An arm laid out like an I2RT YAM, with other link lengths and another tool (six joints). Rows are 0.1 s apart.
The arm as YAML. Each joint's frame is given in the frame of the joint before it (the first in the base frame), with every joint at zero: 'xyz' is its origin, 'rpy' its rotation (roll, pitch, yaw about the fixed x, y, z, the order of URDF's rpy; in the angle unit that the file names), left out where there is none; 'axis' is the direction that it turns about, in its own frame. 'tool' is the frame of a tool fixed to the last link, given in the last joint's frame.
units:
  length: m
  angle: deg
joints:
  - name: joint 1
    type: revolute
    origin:
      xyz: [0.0, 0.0, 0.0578]
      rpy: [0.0, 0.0, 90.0]
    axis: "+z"
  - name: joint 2
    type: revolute
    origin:
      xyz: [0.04, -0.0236, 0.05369]
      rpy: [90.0, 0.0, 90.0]
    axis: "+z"
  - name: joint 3
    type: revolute
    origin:
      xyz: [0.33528, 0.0, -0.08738]
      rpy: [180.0, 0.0, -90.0]
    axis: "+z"
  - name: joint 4
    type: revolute
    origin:
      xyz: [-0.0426, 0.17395, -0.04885]
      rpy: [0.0, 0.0, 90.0]
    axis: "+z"
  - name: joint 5
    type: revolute
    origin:
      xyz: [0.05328, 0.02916, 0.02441]
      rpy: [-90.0, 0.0, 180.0]
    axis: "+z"
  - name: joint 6
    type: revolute
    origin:
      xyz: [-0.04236, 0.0, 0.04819]
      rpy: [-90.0, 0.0, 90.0]
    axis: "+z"
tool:
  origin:
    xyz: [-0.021, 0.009, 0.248]
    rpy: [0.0, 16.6, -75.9]
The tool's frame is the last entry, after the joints.
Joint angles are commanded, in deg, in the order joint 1, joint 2, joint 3, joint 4, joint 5, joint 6. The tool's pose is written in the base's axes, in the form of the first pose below.
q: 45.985 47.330 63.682 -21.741 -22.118 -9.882
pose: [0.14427, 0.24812, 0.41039, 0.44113, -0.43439, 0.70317, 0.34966]
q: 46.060 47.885 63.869 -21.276 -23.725 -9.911
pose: [0.13865, 0.25393, 0.41239, 0.43650, -0.44397, 0.69629, 0.35713]
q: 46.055 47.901 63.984 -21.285 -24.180 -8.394
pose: [0.13681, 0.25469, 0.41278, 0.42938, -0.43923, 0.69838, 0.36740]
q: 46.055 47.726 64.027 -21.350 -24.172 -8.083
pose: [0.13621, 0.25392, 0.41344, 0.42917, -0.43763, 0.69851, 0.36928]
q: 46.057 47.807 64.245 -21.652 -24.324 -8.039
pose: [0.13552, 0.25425, 0.41321, 0.42732, -0.43837, 0.69886, 0.36990]
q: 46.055 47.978 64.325 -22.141 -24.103 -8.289
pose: [0.13686, 0.25418, 0.41040, 0.42505, -0.43857, 0.70185, 0.36659]
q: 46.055 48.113 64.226 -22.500 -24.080 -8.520
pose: [0.13729, 0.25453, 0.40702, 0.42193, -0.43982, 0.70418, 0.36422]
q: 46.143 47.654 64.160 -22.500 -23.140 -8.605
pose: [0.13963, 0.25112, 0.40837, 0.42790, -0.43533, 0.70523, 0.36062]
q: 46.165 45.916 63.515 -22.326 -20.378 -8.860
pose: [0.14633, 0.23905, 0.41127, 0.44668, -0.42023, 0.70839, 0.34939]
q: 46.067 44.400 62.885 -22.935 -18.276 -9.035
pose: [0.15082, 0.22827, 0.40881, 0.45620, -0.40807, 0.71438, 0.33916]
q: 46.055 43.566 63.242 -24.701 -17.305 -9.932
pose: [0.15099, 0.22174, 0.40528, 0.45867, -0.40717, 0.71828, 0.32849]
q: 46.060 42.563 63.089 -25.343 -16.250 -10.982
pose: [0.15166, 0.21526, 0.40466, 0.46714, -0.40595, 0.71818, 0.31812]
